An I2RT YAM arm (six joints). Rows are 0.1 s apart.
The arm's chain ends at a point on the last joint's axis. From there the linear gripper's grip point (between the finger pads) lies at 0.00 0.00 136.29 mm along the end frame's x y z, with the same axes.
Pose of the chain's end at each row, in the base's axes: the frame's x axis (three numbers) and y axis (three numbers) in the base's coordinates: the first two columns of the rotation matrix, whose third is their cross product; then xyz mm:
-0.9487 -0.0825 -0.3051 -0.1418 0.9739 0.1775 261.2 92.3 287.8
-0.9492 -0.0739 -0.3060 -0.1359 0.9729 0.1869 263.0 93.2 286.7
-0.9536 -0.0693 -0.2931 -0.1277 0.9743 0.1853 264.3 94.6 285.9
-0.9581 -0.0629 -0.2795 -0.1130 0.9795 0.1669 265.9 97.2 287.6
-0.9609 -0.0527 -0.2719 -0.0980 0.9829 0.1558 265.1 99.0 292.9
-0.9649 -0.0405 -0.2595 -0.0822 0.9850 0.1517 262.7 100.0 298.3
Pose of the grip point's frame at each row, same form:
-0.9487 -0.0825 -0.3051 -0.1418 0.9739 0.1775 299.7 121.1 160.3
-0.9492 -0.0739 -0.3060 -0.1359 0.9729 0.1869 301.7 123.0 159.5
-0.9536 -0.0693 -0.2931 -0.1277 0.9743 0.1853 301.5 123.8 158.1
-0.9581 -0.0629 -0.2795 -0.1130 0.9795 0.1669 301.8 123.3 158.7
-0.9609 -0.0527 -0.2719 -0.0980 0.9829 0.1558 300.4 123.0 163.5
-0.9649 -0.0405 -0.2595 -0.0822 0.9850 0.1517 296.7 122.9 168.3

